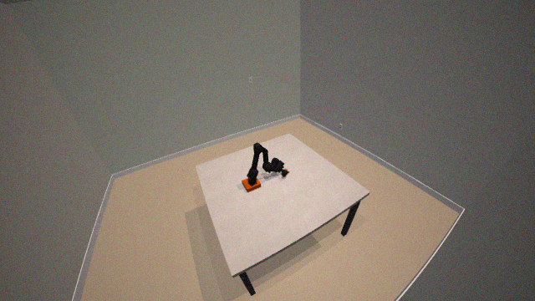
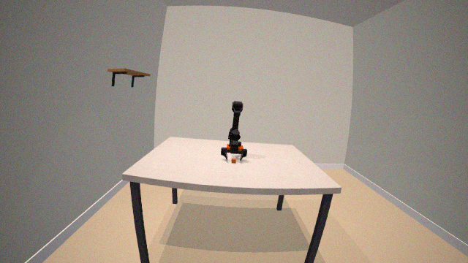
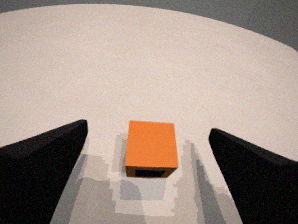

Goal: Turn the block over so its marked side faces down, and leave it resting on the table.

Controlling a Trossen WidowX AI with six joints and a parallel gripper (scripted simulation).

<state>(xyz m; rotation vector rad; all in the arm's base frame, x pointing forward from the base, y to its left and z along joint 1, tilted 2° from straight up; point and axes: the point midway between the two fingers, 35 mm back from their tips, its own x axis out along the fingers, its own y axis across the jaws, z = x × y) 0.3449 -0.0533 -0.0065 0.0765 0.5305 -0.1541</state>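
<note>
The orange block is 2 cm behind my gripper tip and 1 cm below it.
</note>
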